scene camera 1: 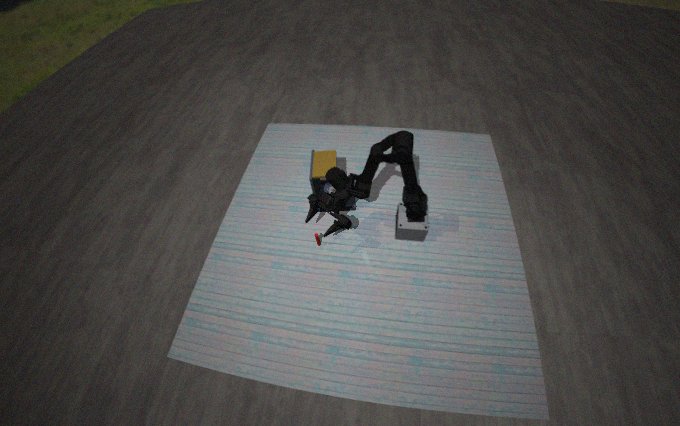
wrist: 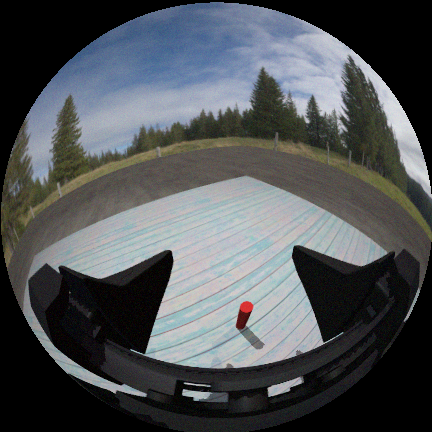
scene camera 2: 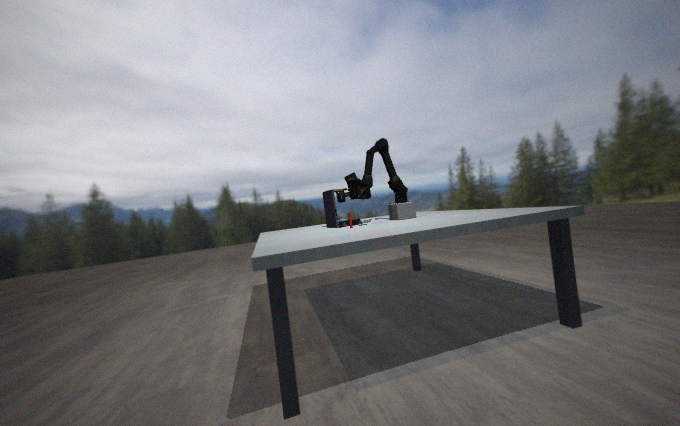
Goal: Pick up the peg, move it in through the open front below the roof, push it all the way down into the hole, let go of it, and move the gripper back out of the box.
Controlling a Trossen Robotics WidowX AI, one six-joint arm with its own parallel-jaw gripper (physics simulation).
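Frame: origin at the arm's base, x down, y ahead, z right, level; millimetres.
Seen in the pictures: gripper, fingertip midpoint: (scene camera 1: 314, 229) (wrist: 234, 255) (scene camera 2: 350, 198); arm's base, origin of the base link: (scene camera 1: 415, 214) (scene camera 2: 401, 202).
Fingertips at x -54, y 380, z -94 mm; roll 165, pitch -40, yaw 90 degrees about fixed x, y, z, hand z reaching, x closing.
Note:
Pixels of each thing's top centre, then the offset from my fingertips to it. Level surfaces: height alone.
- red peg, middle of its top: (wrist: 246, 306) (scene camera 1: 316, 234) (scene camera 2: 349, 212) dz +17, dx +73, dy +6 mm
- yellow roof, middle of its top: (scene camera 1: 332, 162) (scene camera 2: 339, 189) dz +260, dx -71, dy -56 mm
- table top, its level: dx +153 mm
The red peg (scene camera 1: 318, 239) (scene camera 2: 350, 220) (wrist: 243, 315) stands upright on the table, outside the box. The box has a yellow roof (scene camera 1: 324, 164) and a dark wall (scene camera 2: 329, 208). My black gripper (scene camera 1: 316, 228) (scene camera 2: 341, 196) (wrist: 234, 255) is wide open and empty. It is higher than the peg's top, near roof height in scene camera 2. In the wrist view the peg shows low between the spread fingers, beyond them and apart from both. The arm and gripper cover much of the box's lower part in scene camera 1, and the hole does not show.
The arm's grey base block (scene camera 1: 411, 231) (scene camera 2: 402, 210) stands to the right of the box and peg in both scene views. The table top (scene camera 1: 371, 321) (scene camera 2: 426, 225) (wrist: 210, 225) is pale and striped. The arm arches high between its base and the box.

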